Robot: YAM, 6 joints.
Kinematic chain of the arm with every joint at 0, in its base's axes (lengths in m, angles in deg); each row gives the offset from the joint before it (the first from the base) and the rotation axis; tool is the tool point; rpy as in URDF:
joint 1: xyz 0 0 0.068 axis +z
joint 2: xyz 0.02 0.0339 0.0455 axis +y
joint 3: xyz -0.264 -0.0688 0 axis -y
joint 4: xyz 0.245 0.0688 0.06 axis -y
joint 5: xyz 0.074 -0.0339 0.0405 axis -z
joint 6: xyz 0.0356 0 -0.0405 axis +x
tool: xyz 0 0 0 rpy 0 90 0
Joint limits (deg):
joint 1: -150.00..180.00
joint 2: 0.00..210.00
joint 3: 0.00..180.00
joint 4: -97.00..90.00
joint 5: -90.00..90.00
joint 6: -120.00..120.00
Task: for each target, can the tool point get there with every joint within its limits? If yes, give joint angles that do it. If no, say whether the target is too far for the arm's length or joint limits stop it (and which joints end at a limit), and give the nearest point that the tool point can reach.
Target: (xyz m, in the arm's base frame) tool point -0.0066 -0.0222 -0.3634
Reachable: no: joint limits stop it (at a limit: joint 2) | nearest point -0.0144 -0.0485 -0.3214 | short by 0.050 m
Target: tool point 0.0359 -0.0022 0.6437
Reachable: yes | joints 69.58 66.08 136.98 -43.93 75.18 81.47
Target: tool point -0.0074 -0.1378 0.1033
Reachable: yes | joints -83.94 65.71 15.07 -26.30 37.98 82.11
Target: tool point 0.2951 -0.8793 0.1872
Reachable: no: too far | nearest point 0.2048 -0.6103 0.1642 | short by 0.285 m
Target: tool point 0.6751 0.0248 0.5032
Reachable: no: too far | nearest point 0.5576 0.0205 0.4333 | short by 0.137 m
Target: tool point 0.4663 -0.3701 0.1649
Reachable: yes | joints -38.82 183.32 164.03 75.60 -6.30 9.45
